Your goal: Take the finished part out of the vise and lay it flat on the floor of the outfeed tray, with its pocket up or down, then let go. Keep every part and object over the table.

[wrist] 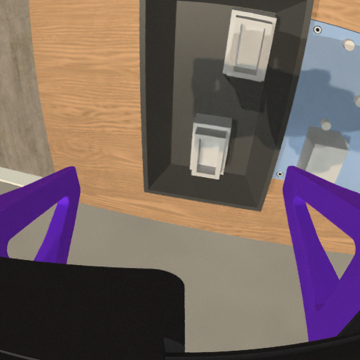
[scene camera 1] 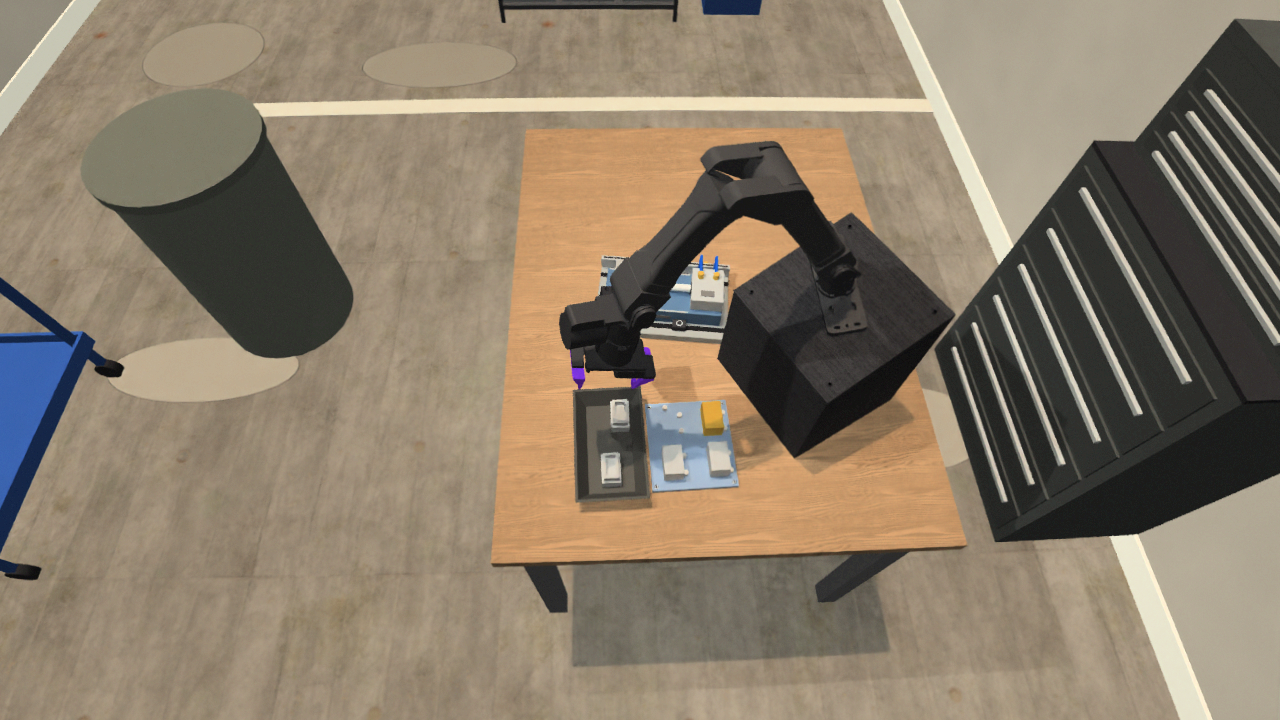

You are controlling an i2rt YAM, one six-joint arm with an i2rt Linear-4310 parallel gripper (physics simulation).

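Places are measured from the arm's base along level axes (x right, y ahead, z up), in centimetres.
Where they show: gripper, fingertip midpoint: (scene camera 1: 605, 386); arm's base, link origin: (scene camera 1: 835, 284).
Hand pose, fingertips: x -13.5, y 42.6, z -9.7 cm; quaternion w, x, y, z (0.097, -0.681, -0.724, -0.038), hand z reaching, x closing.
Note:
Things, the pixels of their top centre, and the offset from my fingertips. "pt": a spot on its surface instead.
- dark outfeed tray, surface spot: (scene camera 1: 581, 447) pt dx -4.6, dy +5.3, dz -16.2 cm
- blue vise, top centre: (scene camera 1: 664, 278) dx +31.2, dy -14.0, dz -9.2 cm
- light blue plate, top centre: (scene camera 1: 690, 443) dx -4.1, dy -16.6, dz -18.3 cm
- yellow block, top centre: (scene camera 1: 712, 414) dx +0.4, dy -21.4, dz -14.7 cm
- grey-white box, surface spot: (scene camera 1: 707, 289) pt dx +28.0, dy -23.0, dz -9.5 cm
My gripper (scene camera 1: 608, 382) (wrist: 181, 177) is open, with nothing between its purple fingers. It hangs above the vise-side end of the dark outfeed tray (scene camera 1: 581, 447) (wrist: 157, 100). Two pale parts lie flat in the tray with their pockets up: one (scene camera 1: 619, 414) (wrist: 250, 45) near the gripper end, the other (scene camera 1: 611, 468) (wrist: 211, 147) toward the table's front edge. Both are apart from the fingers and from each other. The blue vise (scene camera 1: 693, 315) stands behind the gripper in the scene view; the arm hides its left part, so its jaws cannot be seen fully.
A light blue plate (scene camera 1: 662, 429) (wrist: 330, 65) adjoins the tray's right side. It bears a yellow block (scene camera 1: 711, 418), two pale blocks (scene camera 1: 673, 461) (scene camera 1: 718, 458) and small pegs. A grey-white box (scene camera 1: 707, 289) stands at the vise's right. The black arm pedestal (scene camera 1: 832, 331) stands further right.

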